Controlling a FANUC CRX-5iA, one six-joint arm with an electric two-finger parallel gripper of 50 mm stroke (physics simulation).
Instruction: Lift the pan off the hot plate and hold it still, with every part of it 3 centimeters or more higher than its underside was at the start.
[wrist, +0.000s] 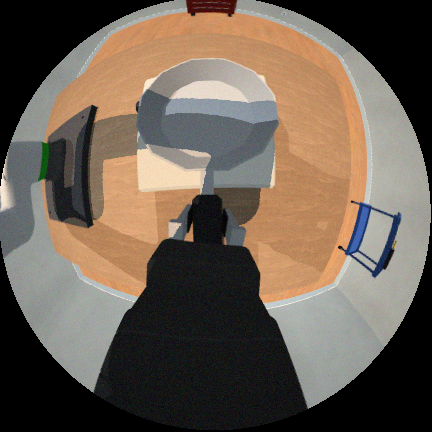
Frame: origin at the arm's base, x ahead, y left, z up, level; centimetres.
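Where they show: gripper, fingertip midpoint: (207, 214); arm's base, link origin: (55, 159).
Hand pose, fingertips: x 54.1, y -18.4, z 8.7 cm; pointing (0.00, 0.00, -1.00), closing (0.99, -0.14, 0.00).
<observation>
Each offset is from my fingertips to the centre of the thing. "*": to the spot under its first point. Level surfaces: height alone.
The pan @(dx +0.0, dy +4.6, dz +0.0 cm) (207, 115), a light grey many-sided bowl shape, is at the upper middle of the wrist view, over the cream hot plate @(dx -1.2, dy +14.8, dz -7.8 cm) (170, 171). It looks level and appears to rest on the plate; its underside and the contact are hidden. A grey neck runs from its near side to the black handle @(* dx +0.1, dy +1.1, dz +1.1 cm) (207, 207). My gripper (207, 214) is shut on this handle, with one dark finger pad against each side. The rear part of the handle is hidden by the gripper body. A small dark knob (138, 106) shows at the hot plate's left side.
The robot's dark base (72, 170) with a green ring (44, 161) stands on the wooden table @(dz -11.3 cm) (315, 165) at the left. Beyond the table edge are a blue frame-like object (358, 230) at the right and a dark red object (211, 6) at the top.
</observation>
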